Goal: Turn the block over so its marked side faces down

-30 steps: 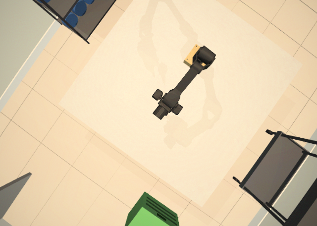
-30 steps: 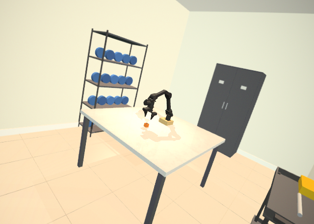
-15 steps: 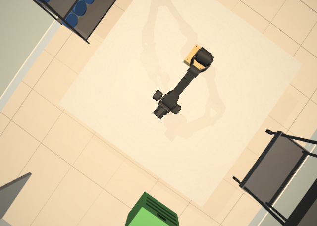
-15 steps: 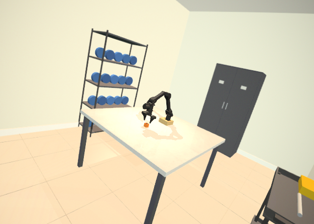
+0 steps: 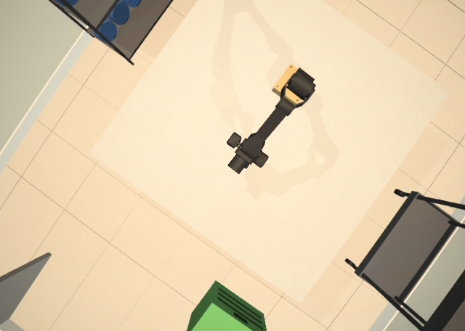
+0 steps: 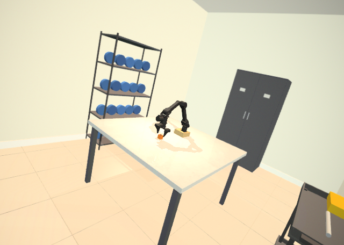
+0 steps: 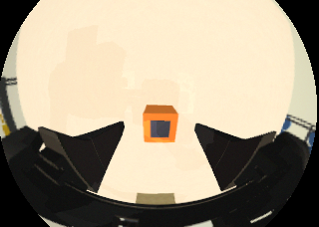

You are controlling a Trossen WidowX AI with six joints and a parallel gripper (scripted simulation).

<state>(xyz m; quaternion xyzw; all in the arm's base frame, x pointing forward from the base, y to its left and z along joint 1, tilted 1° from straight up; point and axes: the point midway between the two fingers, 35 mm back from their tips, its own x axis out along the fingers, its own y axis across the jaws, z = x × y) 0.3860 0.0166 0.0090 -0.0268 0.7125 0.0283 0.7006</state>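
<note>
The orange block is 1 cm below my gripper tip.
</note>
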